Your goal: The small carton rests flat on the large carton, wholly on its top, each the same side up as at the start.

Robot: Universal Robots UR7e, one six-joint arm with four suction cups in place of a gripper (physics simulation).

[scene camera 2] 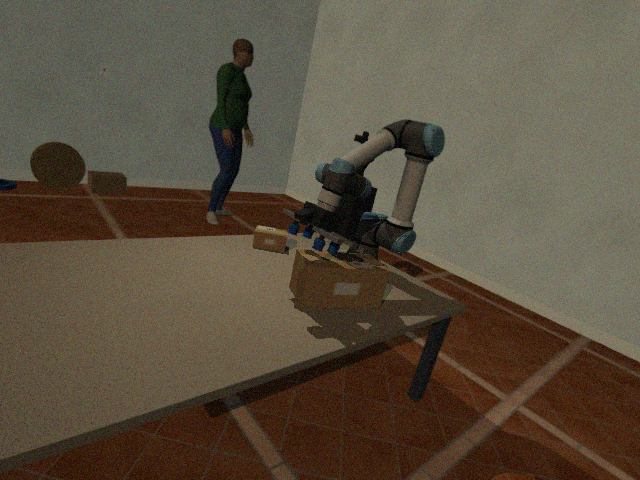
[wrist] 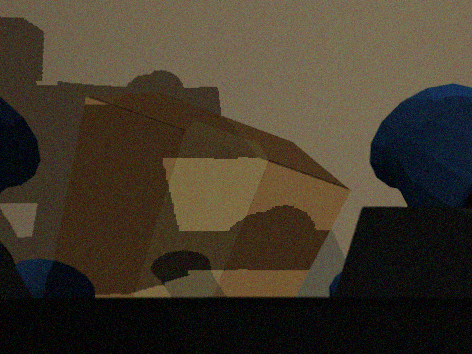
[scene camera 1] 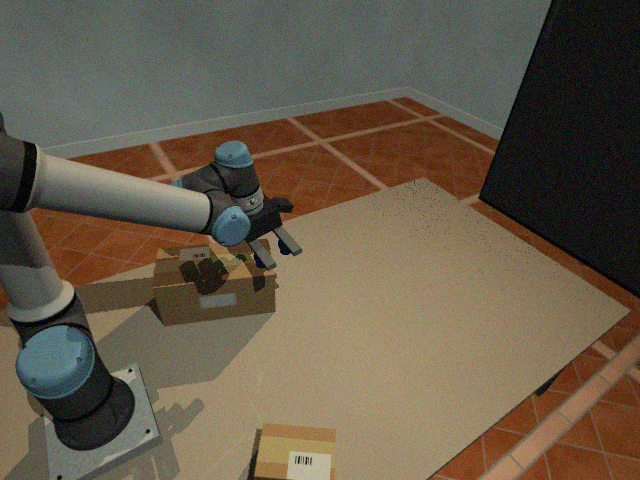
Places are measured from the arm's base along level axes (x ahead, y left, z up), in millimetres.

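Where they show: hand, its tool point: [scene camera 2: 311, 242] [wrist: 210, 226] [scene camera 1: 263, 241]; arm's base, origin of its link: [scene camera 1: 97, 413].
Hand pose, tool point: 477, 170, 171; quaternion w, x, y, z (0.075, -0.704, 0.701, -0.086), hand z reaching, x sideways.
Note:
Each offset is from my tool point to the top centre of the thing, as dx, dy, dz. Level surfaces: height alone.
The large carton @[-124, +44, -54] [scene camera 1: 175, 307] [scene camera 2: 317, 284] [wrist: 107, 200] is brown with pale labels and stands on the table, lying across the wrist view. The small carton @[-157, -467, -127] [scene camera 1: 271, 448] [scene camera 2: 267, 241], with a white barcode label on top, sits apart on the table, at the bottom edge in scene camera 1 and behind the large carton in scene camera 2. Part of it is cut off in scene camera 1. My gripper [scene camera 1: 272, 253] [scene camera 2: 313, 237], with blue suction cups, is open and carries nothing. It hangs tilted close over one end of the large carton; whether a cup touches is unclear.
The table @[dz -204] [scene camera 1: 413, 320] [scene camera 2: 155, 320] bears the arm's base plate [scene camera 1: 140, 400]. A dark panel [scene camera 1: 578, 134] stands beyond the table. A person [scene camera 2: 231, 103], a round disc [scene camera 2: 56, 165] and a box [scene camera 2: 107, 182] are on the floor behind.

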